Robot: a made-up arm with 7 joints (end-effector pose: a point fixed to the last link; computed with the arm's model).
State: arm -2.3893 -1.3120 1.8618 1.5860 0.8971 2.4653 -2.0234
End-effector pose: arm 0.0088 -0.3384 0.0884 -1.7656 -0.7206 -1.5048
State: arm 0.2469 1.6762 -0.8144 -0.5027 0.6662 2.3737 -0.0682
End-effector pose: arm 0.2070 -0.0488 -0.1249 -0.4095 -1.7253 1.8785
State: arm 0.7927 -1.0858 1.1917 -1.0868 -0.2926 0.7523 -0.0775
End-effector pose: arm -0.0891 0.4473 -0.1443 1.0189 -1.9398 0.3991
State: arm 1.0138 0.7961 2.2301 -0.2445 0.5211 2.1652 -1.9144
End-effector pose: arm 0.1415 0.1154 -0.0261 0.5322 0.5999 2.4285
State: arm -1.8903 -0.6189 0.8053 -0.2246 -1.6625 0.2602 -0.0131
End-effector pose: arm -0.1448 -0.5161 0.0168 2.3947 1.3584 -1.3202
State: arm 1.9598 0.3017 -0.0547 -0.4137 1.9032 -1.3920 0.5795
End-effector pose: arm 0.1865 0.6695 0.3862 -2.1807 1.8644 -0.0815
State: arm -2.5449 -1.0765 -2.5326 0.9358 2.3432 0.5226 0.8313
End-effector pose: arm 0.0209 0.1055 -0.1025 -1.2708 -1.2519 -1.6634
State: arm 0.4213 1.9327 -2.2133 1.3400 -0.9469 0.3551 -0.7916
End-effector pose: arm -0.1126 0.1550 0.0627 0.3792 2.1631 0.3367
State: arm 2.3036 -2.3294 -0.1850 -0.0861 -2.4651 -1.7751 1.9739
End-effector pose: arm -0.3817 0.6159 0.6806 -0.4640 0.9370 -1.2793
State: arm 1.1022 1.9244 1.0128 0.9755 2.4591 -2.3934 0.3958
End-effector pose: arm -0.6242 0.2128 -0.2105 -1.8068 -0.8681 -0.2813
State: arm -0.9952 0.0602 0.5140 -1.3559 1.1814 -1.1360 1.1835
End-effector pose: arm 0.3525 -0.0669 -0.2180 -0.9252 1.6821 2.1701
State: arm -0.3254 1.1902 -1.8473 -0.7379 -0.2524 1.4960 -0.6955
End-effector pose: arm 0.0760 0.2272 0.0341 -0.4145 1.0323 -1.3577
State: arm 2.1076 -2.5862 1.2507 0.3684 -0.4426 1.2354 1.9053
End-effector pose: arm -0.0325 0.1403 0.0707 1.0357 -0.4774 2.6560
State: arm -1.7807 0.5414 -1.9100 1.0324 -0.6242 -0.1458 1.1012
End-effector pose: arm 0.1027 -0.3842 0.2231 -0.1354 -1.1308 2.4210
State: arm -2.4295 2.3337 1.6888 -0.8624 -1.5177 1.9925 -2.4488
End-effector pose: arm -0.0988 -0.2051 0.4965 -1.2287 -1.6827 -0.2829
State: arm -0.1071 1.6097 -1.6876 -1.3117 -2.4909 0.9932 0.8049
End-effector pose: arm -0.0137 0.4998 0.1464 -0.5443 0.4825 -1.1482
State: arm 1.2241 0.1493 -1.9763 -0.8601 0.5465 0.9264 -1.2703
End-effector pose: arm -0.1964 0.1475 0.2672 1.0548 1.2777 0.2666
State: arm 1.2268 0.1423 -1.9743 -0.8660 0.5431 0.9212 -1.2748
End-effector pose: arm -0.1986 0.1479 0.2666 1.0669 1.2651 0.2696
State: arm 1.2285 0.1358 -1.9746 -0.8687 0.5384 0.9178 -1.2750
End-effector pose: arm -0.1995 0.1475 0.2659 1.0727 1.2567 0.2754
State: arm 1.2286 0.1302 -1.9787 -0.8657 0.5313 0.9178 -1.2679
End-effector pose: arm -0.1984 0.1459 0.2650 1.0673 1.2549 0.2862
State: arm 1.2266 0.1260 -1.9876 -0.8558 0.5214 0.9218 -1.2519
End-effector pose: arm -0.1948 0.1428 0.2640 1.0483 1.2617 0.3025
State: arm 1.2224 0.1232 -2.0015 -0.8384 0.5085 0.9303 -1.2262
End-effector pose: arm -0.1882 0.1383 0.2631 1.0141 1.2777 0.3247
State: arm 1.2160 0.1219 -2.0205 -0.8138 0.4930 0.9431 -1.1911
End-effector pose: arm -0.1786 0.1327 0.2624 0.9646 1.3032 0.3519
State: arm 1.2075 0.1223 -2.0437 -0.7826 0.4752 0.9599 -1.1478
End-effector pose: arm -0.1661 0.1268 0.2624 0.9006 1.3370 0.3823
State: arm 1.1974 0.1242 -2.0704 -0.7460 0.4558 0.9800 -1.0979
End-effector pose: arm -0.1510 0.1214 0.2632 0.8242 1.3779 0.4141
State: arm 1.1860 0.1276 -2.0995 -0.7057 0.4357 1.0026 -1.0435
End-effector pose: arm -0.1339 0.1173 0.2650 0.7382 1.4242 0.4453
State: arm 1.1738 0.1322 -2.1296 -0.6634 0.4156 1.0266 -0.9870
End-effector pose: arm -0.1157 0.1151 0.2676 0.6461 1.4732 0.4739
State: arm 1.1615 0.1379 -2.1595 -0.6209 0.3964 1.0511 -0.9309
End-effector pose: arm -0.0973 0.1151 0.2708 0.5520 1.5227 0.4986
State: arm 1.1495 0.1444 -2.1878 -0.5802 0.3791 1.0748 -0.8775
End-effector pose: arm -0.0798 0.1173 0.2740 0.4604 1.5706 0.5184
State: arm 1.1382 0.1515 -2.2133 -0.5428 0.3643 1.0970 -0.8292
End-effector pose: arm -0.0640 0.1212 0.2770 0.3752 1.6147 0.5326
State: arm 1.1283 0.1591 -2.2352 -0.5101 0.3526 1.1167 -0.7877
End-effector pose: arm -0.0505 0.1261 0.2795 0.3003 1.6537 0.5418
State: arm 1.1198 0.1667 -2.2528 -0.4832 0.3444 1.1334 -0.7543
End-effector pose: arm -0.0397 0.1311 0.2812 0.2382 1.6866 0.5465
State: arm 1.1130 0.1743 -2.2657 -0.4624 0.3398 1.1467 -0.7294
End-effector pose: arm -0.0315 0.1357 0.2823 0.1905 1.7135 0.5473
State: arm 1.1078 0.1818 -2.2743 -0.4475 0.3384 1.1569 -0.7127
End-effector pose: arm -0.0257 0.1394 0.2827 0.1567 1.7344 0.5453
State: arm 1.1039 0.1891 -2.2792 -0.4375 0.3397 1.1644 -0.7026
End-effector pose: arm -0.0218 0.1421 0.2827 0.1346 1.7509 0.5412
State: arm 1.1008 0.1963 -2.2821 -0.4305 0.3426 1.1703 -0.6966
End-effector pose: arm -0.0190 0.1442 0.2825 0.1195 1.7646 0.5361
